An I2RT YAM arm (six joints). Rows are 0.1 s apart.
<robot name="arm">
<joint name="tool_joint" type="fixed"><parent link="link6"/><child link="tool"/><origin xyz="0 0 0" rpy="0 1.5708 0"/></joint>
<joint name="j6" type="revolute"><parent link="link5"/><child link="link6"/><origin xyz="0.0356 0 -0.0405"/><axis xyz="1 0 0"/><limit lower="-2.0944" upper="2.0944"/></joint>
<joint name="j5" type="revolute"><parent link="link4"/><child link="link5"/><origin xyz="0.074 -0.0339 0.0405"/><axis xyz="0 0 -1"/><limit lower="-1.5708" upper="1.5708"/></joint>
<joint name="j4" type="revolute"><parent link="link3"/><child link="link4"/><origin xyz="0.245 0.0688 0.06"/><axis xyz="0 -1 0"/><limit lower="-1.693" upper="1.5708"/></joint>
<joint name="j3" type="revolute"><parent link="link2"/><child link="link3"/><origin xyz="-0.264 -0.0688 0"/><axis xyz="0 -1 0"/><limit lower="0" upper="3.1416"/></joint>
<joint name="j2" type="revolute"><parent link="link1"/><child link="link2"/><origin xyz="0.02 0.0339 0.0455"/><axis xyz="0 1 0"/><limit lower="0" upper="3.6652"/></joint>
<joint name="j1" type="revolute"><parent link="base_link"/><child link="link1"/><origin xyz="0 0 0.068"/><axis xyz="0 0 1"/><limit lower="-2.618" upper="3.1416"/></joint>
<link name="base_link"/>
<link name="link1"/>
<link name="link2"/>
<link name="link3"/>
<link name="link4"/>
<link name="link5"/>
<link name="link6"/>
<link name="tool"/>
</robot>
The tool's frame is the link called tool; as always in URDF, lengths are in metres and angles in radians.
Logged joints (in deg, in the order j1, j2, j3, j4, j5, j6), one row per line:
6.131 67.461 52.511 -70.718 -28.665 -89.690
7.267 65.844 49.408 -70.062 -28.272 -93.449
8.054 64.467 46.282 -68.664 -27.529 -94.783
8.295 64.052 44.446 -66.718 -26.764 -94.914
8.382 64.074 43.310 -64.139 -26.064 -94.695
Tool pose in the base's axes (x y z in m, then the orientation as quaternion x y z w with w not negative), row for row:
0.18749 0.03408 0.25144 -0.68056 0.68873 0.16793 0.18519
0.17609 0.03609 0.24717 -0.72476 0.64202 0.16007 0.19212
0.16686 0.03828 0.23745 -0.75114 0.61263 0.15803 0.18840
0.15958 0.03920 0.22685 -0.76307 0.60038 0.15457 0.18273
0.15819 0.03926 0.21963 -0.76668 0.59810 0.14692 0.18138
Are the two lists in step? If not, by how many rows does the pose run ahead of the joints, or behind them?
The pose runs 1 row behind the joints: the pose in row i belongs to the joints in row i - 1.
